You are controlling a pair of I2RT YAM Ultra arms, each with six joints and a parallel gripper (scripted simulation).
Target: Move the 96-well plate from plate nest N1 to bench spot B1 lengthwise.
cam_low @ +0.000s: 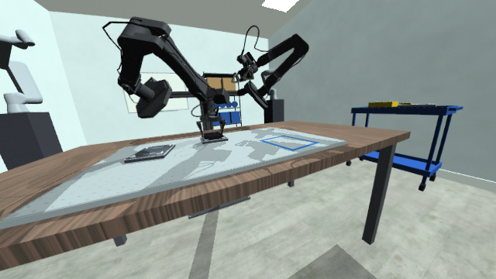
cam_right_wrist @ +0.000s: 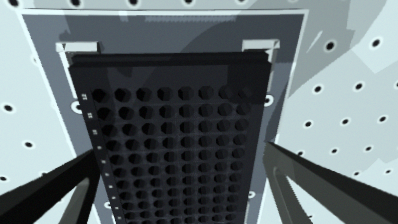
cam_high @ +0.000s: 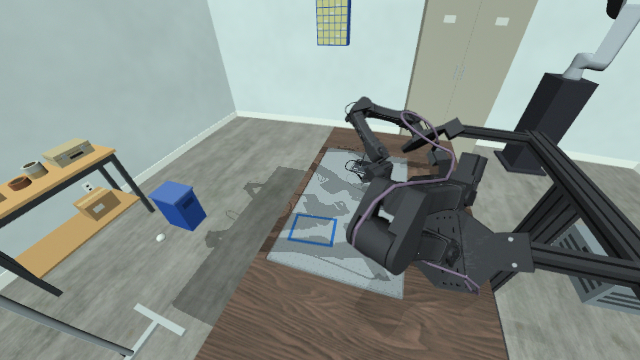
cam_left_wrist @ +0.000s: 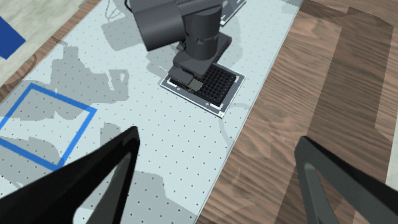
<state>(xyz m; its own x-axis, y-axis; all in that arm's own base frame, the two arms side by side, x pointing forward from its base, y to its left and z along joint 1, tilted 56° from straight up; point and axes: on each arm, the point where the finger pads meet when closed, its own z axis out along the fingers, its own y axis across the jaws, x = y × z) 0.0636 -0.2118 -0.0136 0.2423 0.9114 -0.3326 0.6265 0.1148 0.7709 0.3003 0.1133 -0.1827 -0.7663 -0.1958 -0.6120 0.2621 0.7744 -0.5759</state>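
My right hand is 1 cm past the black 96-well plate and 1 cm above it.
Now: left hand 300 mm above the black 96-well plate, 210 mm to the left of it and 90 mm short of it.
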